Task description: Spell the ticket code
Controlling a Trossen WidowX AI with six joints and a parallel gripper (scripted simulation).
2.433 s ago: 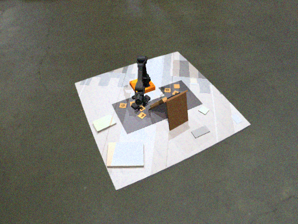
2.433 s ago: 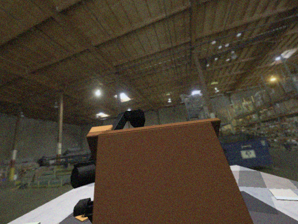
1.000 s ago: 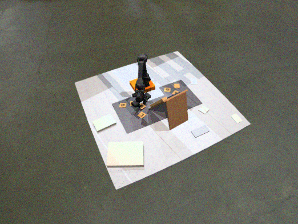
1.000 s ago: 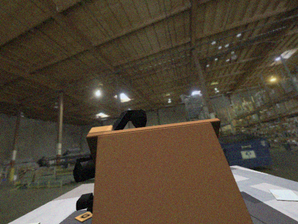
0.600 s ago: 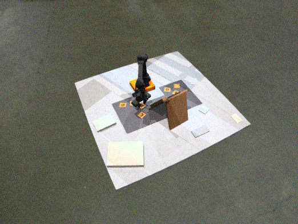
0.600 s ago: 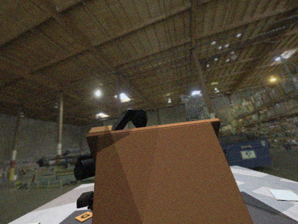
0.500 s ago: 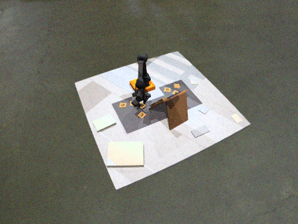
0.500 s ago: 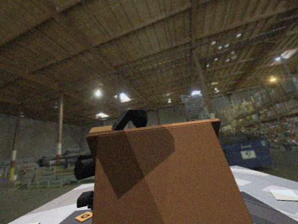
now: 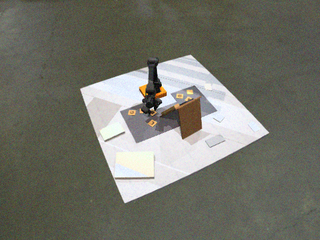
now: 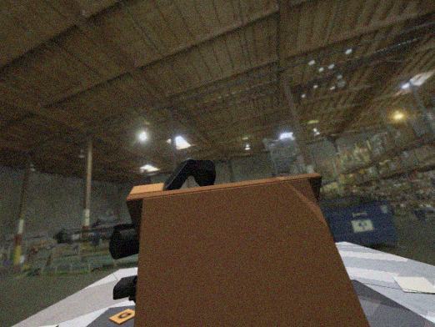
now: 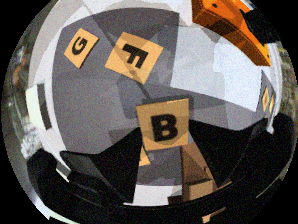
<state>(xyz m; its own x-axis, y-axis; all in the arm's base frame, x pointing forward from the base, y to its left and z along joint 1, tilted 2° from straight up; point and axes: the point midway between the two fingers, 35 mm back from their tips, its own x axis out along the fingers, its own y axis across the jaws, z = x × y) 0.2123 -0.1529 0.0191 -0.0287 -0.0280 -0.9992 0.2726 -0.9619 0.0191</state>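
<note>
My gripper tip is 140 mm to the right of the dark mat, 30 mm above it and 10 mm past it. Round my gripper tip: grey plate: 480 mm ahead, 310 mm to the left, 30 mm below; white ticket: 200 mm to the left, 90 mm ahead, 50 mm above.
</note>
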